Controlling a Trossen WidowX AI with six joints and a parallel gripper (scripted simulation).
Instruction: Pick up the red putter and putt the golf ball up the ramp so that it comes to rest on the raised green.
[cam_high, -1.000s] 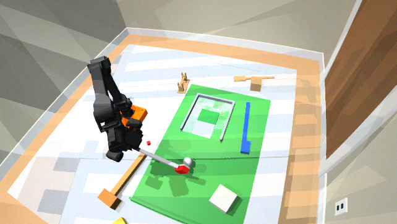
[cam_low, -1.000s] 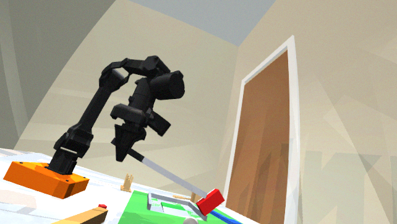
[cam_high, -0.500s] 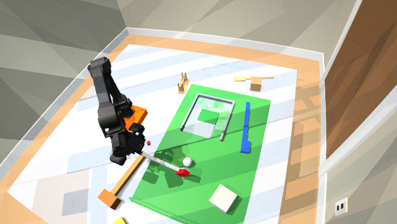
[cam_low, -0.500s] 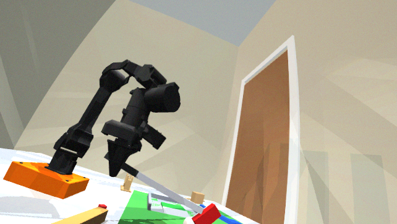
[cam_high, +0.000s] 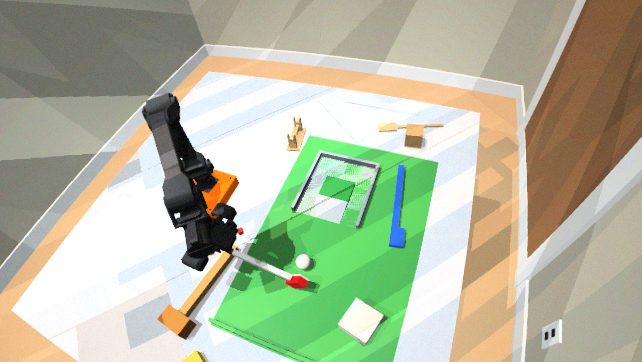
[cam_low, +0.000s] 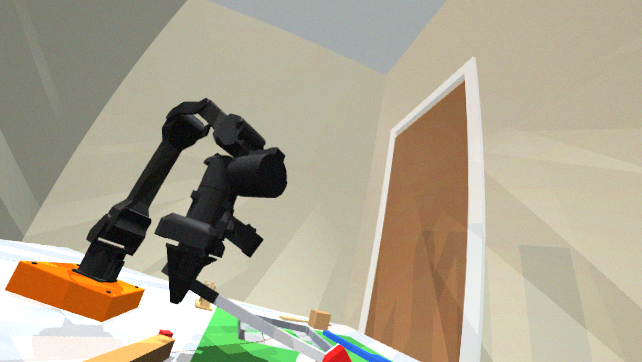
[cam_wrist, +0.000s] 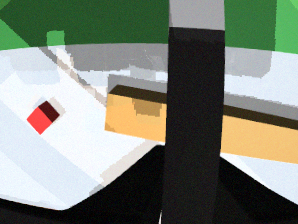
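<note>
Right now the red cube is 2 cm behind my gripper tip, 10 cm to the left of it and 7 cm below it. Round my gripper tip: putter 12 cm ahead, 1 cm to the left; then green mat 26 cm ahead, 20 cm to the left, 8 cm below; then white golf ball 21 cm ahead, 8 cm to the left, 6 cm below.
</note>
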